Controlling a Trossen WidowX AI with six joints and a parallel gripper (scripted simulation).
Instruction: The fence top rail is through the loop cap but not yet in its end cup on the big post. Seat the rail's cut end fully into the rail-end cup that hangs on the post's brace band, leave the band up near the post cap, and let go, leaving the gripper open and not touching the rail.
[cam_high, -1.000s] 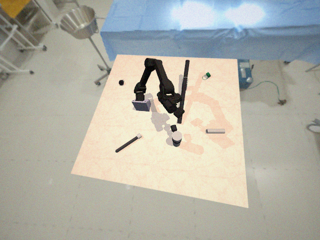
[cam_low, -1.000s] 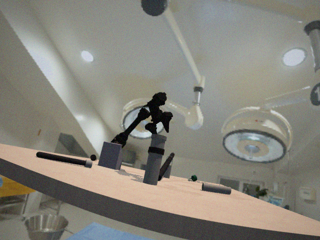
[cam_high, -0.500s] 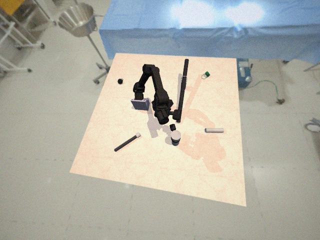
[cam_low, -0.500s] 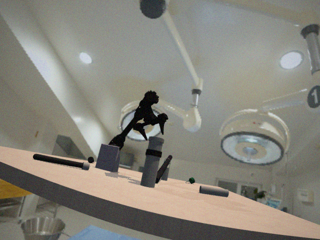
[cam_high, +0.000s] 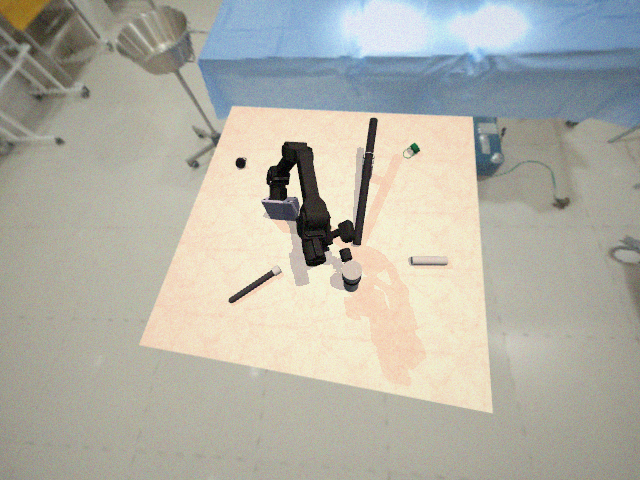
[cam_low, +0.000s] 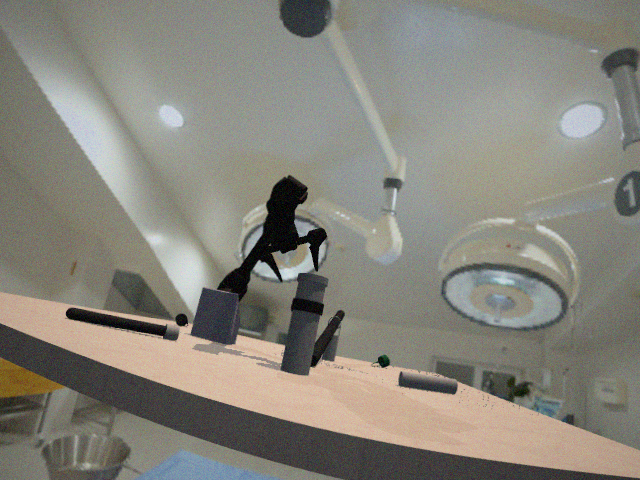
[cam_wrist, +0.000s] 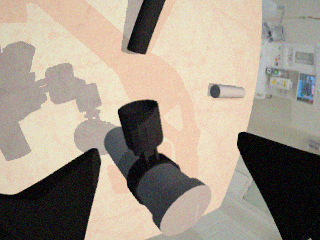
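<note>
Right now my gripper tip is 30 mm short of the black brace band, 50 mm to the left of it and 80 mm above it. From my gripper tip the other things lie so: loop cap: 90 mm ahead, 450 mm to the left, 110 mm below; light cylinder: 350 mm ahead, 30 mm to the left, 200 mm below; green ringed piece: 290 mm ahead, 580 mm to the left, 200 mm below.
</note>
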